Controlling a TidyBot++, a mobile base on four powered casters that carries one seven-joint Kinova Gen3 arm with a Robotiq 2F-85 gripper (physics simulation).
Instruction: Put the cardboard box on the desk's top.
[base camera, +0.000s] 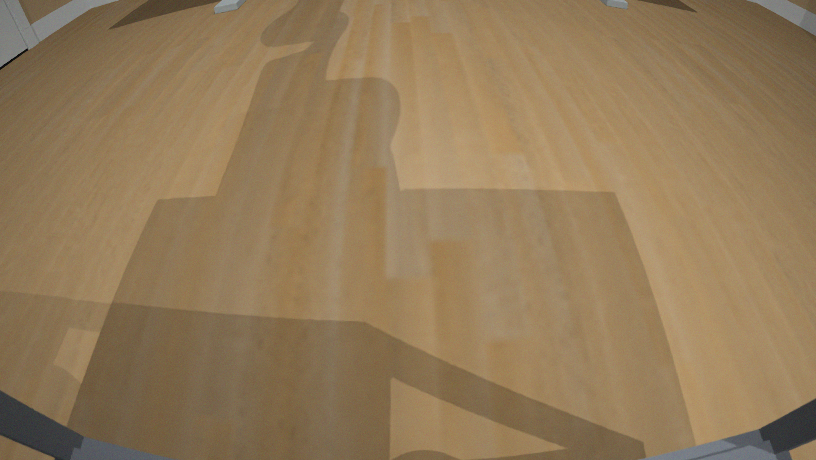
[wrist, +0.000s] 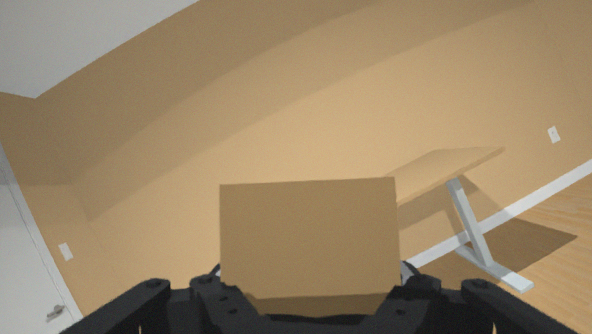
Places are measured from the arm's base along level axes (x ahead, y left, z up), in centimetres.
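Where they show: gripper, fingertip midpoint: (wrist: 313, 271).
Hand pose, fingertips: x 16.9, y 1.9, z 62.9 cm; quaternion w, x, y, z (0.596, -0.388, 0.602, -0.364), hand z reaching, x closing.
After its pixels a point has its place.
The cardboard box (wrist: 310, 240) {x 12.4, y 0.7, z 65.6 cm} is held between the fingers of my gripper (wrist: 313, 271) {x 16.9, y 1.9, z 62.9 cm} in the wrist view, at the bottom centre. My gripper is shut on it, one finger at each side. The desk (wrist: 450, 162) {x 157.9, y -61.7, z 32.4 cm} stands beyond the box at the right of the wrist view, by the wall, with a wooden top and a white leg. The box hides the left part of the desk. In the base camera view, the ends of the desk's white feet (base camera: 229, 5) {x 137.2, y 56.3, z -37.7 cm} (base camera: 615, 3) {x 141.7, y -65.6, z -38.2 cm} show at the top edge. The box and gripper do not show there.
A white door (wrist: 25, 260) {x 146.0, y 171.1, z 86.2 cm} with a handle is at the left of the wrist view. A tan wall (wrist: 300, 130) {x 216.4, y 0.3, z 85.5 cm} rises behind the desk, with a white baseboard (wrist: 545, 192) {x 219.1, y -143.4, z -35.1 cm} along its foot. Shadows lie across the wooden floor (base camera: 571, 114) {x 68.5, y -24.4, z -39.7 cm} in the base camera view.
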